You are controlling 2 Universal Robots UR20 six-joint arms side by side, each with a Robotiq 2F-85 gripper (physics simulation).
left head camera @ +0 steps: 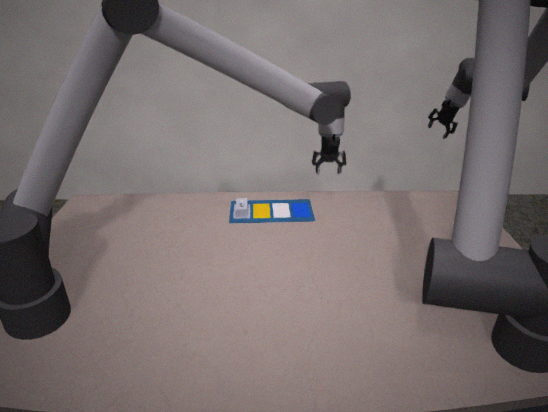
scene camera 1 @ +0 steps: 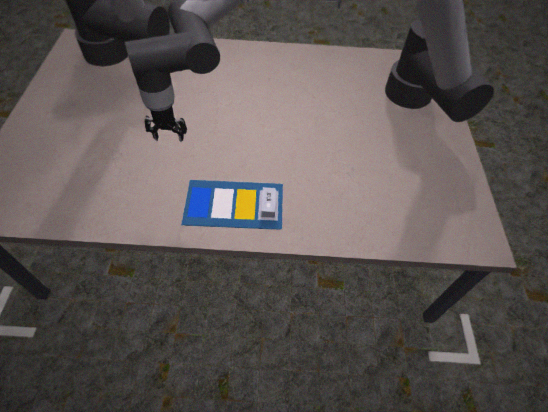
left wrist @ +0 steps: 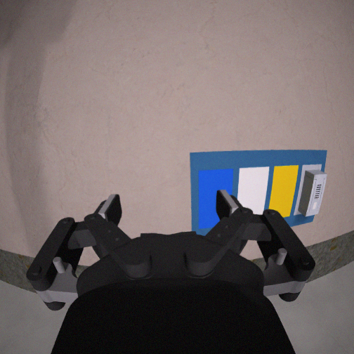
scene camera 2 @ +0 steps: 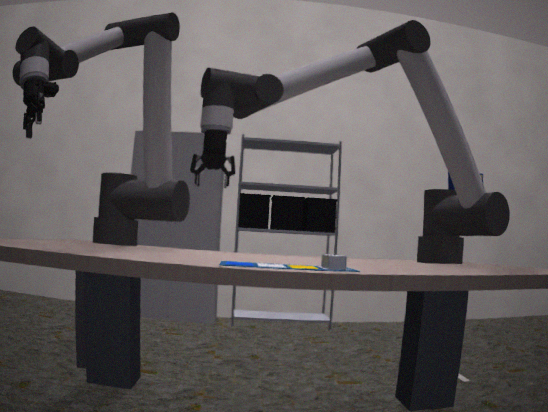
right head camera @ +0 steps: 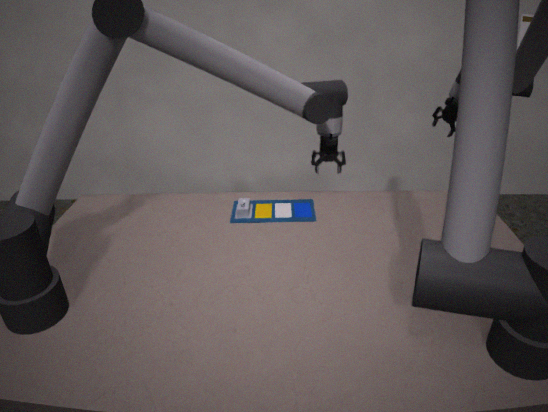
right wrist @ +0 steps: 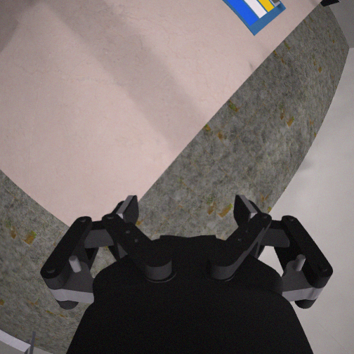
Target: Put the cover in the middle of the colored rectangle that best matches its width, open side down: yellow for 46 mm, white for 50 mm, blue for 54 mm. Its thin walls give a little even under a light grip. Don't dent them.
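Note:
The cover is a small light grey box, its slotted closed face up. It stands on the pale end field of a blue mat. Beside it lie the yellow rectangle, the white rectangle and the blue rectangle. My left gripper is open, empty, pointing down high above the table, away from the cover. My right gripper is open, empty and farther off.
The mat lies near the table's edge that is closest in scene camera 1. The table carries both arm bases. A shelf rack stands behind the table in scene camera 2. In the right wrist view the table edge and floor show below the right gripper.

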